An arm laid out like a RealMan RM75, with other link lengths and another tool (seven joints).
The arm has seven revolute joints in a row. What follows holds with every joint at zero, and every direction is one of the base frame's. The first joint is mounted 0.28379 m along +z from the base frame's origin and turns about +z. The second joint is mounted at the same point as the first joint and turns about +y. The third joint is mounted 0.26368 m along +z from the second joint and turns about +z. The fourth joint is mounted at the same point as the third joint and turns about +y. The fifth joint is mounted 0.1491 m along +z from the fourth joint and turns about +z. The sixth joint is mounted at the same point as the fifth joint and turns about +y. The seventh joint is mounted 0.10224 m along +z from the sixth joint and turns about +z. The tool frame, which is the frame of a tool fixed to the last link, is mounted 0.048 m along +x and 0.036 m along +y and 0.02 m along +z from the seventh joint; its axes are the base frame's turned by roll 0, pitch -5.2 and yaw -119.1 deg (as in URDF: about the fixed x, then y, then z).
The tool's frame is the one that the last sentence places.
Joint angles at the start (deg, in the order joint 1, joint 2, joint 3, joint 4, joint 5, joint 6, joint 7):
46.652 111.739 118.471 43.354 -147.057 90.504 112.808
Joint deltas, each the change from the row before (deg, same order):
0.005 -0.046 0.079 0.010 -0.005 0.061 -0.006
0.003 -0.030 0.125 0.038 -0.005 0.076 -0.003
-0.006 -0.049 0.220 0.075 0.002 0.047 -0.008
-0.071 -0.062 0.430 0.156 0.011 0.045 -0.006
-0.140 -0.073 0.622 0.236 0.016 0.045 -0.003
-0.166 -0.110 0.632 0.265 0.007 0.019 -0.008
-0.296 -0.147 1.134 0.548 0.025 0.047 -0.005
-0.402 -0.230 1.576 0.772 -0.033 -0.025 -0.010
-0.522 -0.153 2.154 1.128 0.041 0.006 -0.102
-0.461 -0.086 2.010 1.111 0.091 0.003 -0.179
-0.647 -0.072 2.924 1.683 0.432 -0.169 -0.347
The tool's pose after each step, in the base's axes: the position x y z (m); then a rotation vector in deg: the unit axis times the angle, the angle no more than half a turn. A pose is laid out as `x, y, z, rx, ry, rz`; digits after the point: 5 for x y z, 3 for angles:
0.20767, 0.37917, 0.06842, -114.142, 113.005, -17.675
0.20763, 0.37929, 0.06887, -114.110, 113.072, -17.570
0.20757, 0.37966, 0.06973, -114.032, 113.140, -17.290
0.20772, 0.38020, 0.07123, -113.834, 113.324, -16.700
0.20815, 0.38084, 0.07334, -113.513, 113.615, -15.832
0.20879, 0.38157, 0.07585, -113.131, 113.854, -14.921
0.20967, 0.38282, 0.08018, -112.493, 114.238, -13.244
0.21112, 0.38472, 0.08665, -111.498, 114.598, -10.910
0.21234, 0.38682, 0.09464, -110.382, 115.007, -7.669
0.21310, 0.38859, 0.10204, -109.451, 115.211, -4.596
0.21355, 0.39121, 0.11323, -108.177, 115.232, 0.308

